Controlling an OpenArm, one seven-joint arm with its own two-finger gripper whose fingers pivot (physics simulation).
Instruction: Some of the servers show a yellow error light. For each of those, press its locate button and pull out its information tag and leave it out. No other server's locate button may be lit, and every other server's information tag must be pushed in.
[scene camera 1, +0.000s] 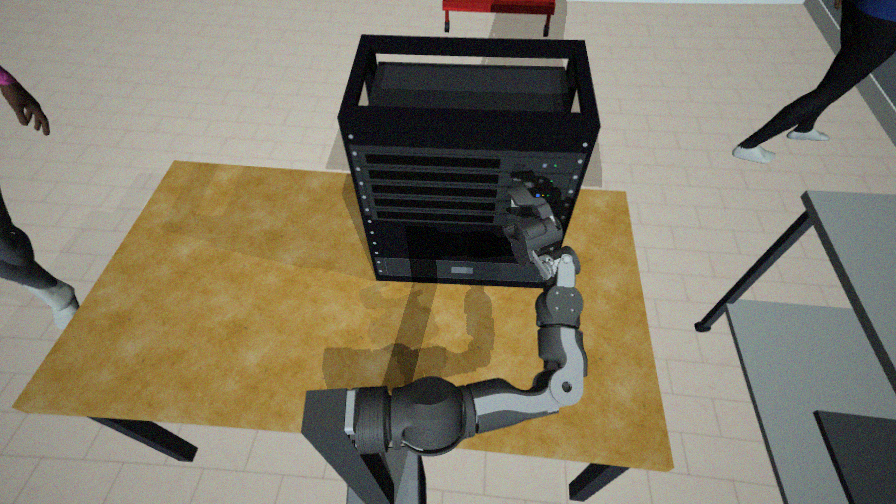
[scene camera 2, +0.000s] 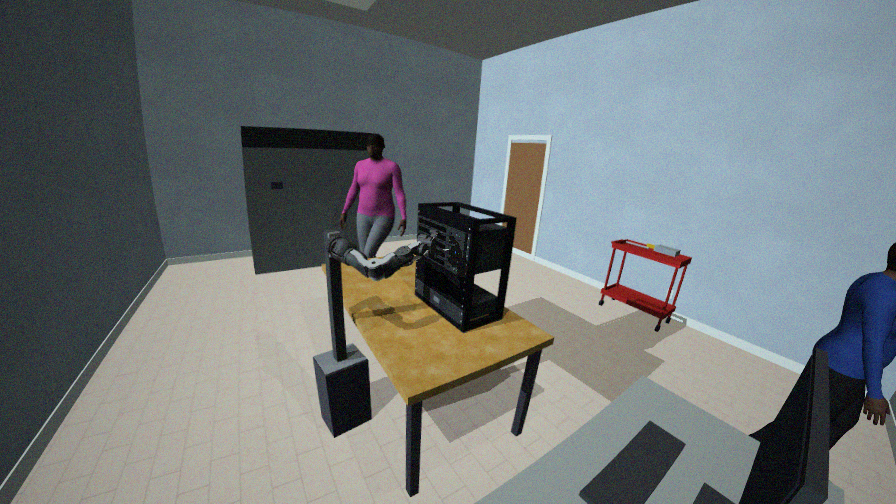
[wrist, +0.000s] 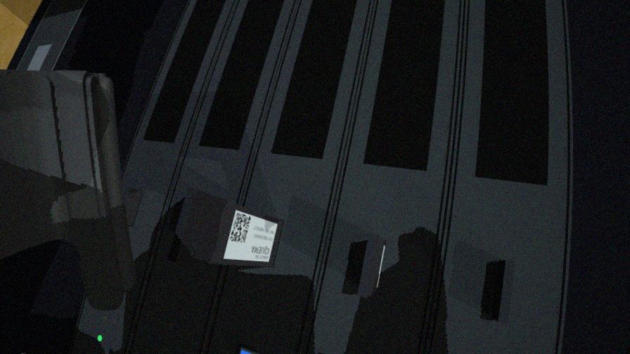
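Observation:
The black rack (scene camera 1: 468, 128) (scene camera 2: 473, 250) holds several servers with dark grilles. In the wrist view, the middle server's information tag (wrist: 250, 237) sticks far out, its white label showing. The second-from-top server's tag (wrist: 369, 267) sticks out slightly, its label a thin white strip. The top server's tag (wrist: 500, 290) shows no label. A locate button (scene camera 1: 537, 195) (wrist: 246, 351) glows blue on the middle server; lights beside it are too small to read. A green light (wrist: 99, 338) shows on the bottom server. My gripper (scene camera 1: 516, 213) (scene camera 2: 429, 243) is open and empty before the tags, one finger at the wrist view's left.
The rack stands on the wooden table (scene camera 1: 219, 300) (scene camera 2: 476, 351), with my arm reaching along its right side. A grey desk (scene camera 1: 795, 363) (scene camera 2: 645, 401) is to the right. A red cart (scene camera 2: 651, 255) stands behind. A person in pink (scene camera 2: 375, 188) and one in blue (scene camera 2: 858, 325) are nearby.

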